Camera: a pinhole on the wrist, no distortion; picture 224 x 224 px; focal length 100.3 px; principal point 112.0 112.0 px. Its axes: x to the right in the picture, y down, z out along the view. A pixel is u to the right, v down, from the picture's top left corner.
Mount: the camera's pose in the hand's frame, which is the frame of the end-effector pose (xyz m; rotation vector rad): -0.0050 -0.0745 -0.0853 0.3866 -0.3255 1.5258
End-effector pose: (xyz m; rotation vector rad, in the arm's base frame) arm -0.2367 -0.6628 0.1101 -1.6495 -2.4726 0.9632
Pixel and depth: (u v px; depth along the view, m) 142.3 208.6 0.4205
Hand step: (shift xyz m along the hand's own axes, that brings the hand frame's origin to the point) -0.3922 -0.1428 0.3645
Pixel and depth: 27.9 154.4 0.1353
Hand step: -0.0602 -0.2355 -0.0113
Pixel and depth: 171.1 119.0 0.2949
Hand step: -0.0114 -0.0480 0.2565
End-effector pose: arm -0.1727 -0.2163 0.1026 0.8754 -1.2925 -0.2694
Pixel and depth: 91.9 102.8 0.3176
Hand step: 0.0335 -0.2715 0.1706
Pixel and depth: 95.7 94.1 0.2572
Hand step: 0.0487 -0.2254 0.1253
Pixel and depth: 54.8 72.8 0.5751
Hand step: 0.2316 -0.6232 0.2776
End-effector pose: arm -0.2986 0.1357 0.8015 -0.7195 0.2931 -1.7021
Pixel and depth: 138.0 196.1 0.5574
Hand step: -0.4495 -0.1870 0.4976
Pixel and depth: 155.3 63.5 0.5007
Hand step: 0.2591 -0.1019 0.4490
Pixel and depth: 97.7 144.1 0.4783
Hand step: -0.1431 -0.3451 0.3203
